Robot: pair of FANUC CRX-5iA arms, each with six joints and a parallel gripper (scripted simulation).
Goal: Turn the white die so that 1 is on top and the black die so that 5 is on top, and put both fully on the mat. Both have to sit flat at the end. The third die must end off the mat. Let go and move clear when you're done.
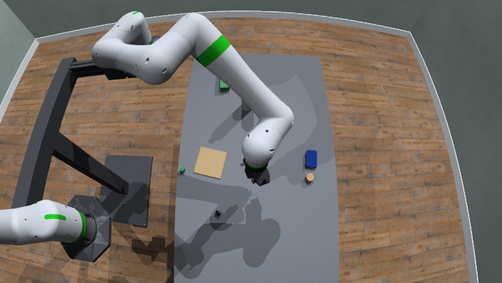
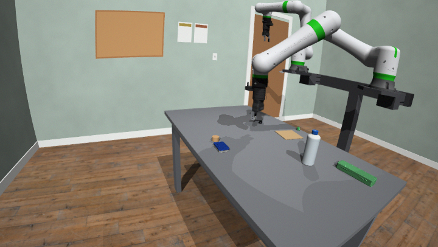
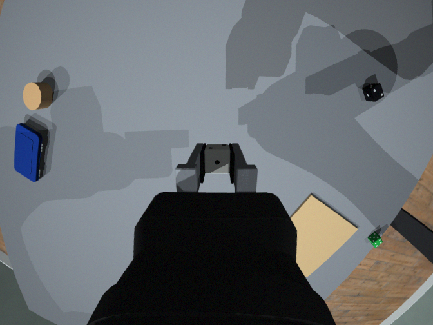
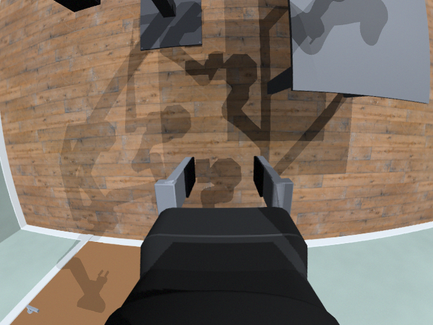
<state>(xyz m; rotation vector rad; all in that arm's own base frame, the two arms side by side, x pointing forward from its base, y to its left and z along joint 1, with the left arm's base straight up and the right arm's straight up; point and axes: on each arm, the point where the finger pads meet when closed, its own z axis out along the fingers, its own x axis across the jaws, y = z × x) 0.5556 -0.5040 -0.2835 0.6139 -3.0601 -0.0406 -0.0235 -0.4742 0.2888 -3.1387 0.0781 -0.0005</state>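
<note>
My left gripper is now 240 mm past the tan mat, 80 mm to the right of it and 110 mm above it. The rest, counted from my left hand: black die (150 mm behind, 170 mm to the right, 100 mm below); tan cylinder (260 mm ahead, 70 mm to the left, 100 mm below); white die (10 mm below).
</note>
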